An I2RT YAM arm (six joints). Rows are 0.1 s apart.
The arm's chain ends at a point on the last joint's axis. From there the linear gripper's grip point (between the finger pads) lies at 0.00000 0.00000 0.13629 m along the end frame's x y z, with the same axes.
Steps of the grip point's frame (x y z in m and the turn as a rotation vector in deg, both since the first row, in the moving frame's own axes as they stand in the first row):
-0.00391 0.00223 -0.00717 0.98 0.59 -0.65
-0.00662 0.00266 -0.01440 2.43 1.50 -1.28
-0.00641 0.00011 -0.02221 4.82 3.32 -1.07
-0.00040 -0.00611 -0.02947 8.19 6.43 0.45
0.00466 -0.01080 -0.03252 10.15 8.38 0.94
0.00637 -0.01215 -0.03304 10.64 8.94 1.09
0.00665 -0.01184 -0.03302 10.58 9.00 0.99
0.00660 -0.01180 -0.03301 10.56 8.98 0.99
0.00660 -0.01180 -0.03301 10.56 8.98 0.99
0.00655 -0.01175 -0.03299 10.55 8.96 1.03
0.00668 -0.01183 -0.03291 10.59 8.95 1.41
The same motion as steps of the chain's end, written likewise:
-0.00530 0.00457 -0.00714 0.98 0.59 -0.65
-0.01012 0.00848 -0.01423 2.43 1.50 -1.28
-0.01419 0.01163 -0.02150 4.82 3.32 -1.07
-0.01569 0.01320 -0.02723 8.19 6.43 0.45
-0.01530 0.01297 -0.02894 10.15 8.38 0.94
-0.01493 0.01271 -0.02905 10.64 8.94 1.09
-0.01476 0.01290 -0.02903 10.58 9.00 0.99
-0.01477 0.01289 -0.02904 10.56 8.98 0.99
-0.01477 0.01289 -0.02904 10.56 8.98 0.99
-0.01478 0.01291 -0.02903 10.55 8.96 1.03
-0.01471 0.01285 -0.02894 10.59 8.95 1.41

